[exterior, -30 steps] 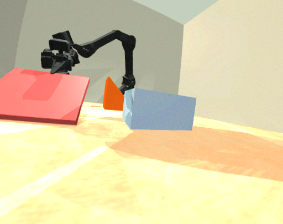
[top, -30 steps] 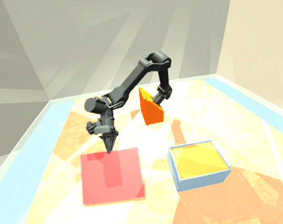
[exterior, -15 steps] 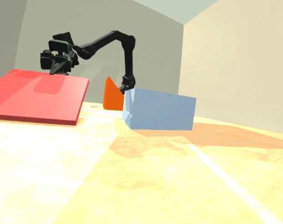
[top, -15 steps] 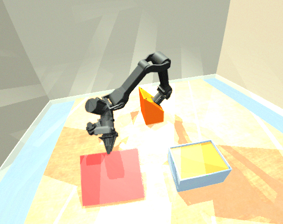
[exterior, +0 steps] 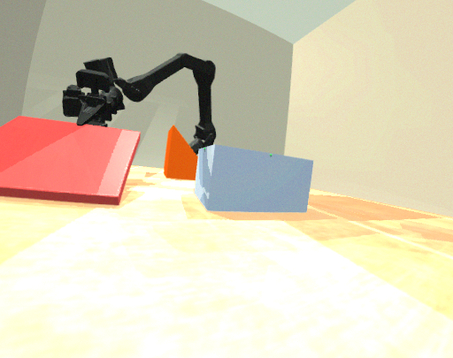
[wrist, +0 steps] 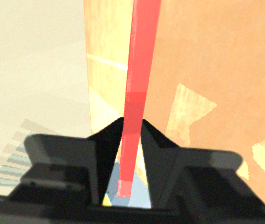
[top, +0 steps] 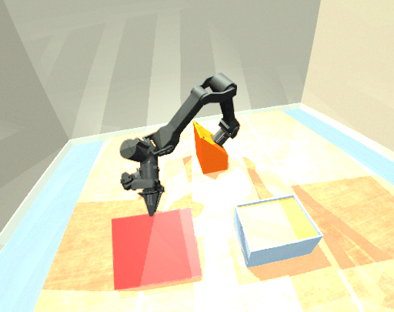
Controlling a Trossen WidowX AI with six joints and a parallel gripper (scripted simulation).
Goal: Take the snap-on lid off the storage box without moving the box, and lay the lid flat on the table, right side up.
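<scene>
The red lid lies 7 cm ahead of my gripper tip and 4 cm below it. Also, from my gripper tip: light blue storage box (9 cm ahead, 34 cm to the left, 6 cm below).
</scene>
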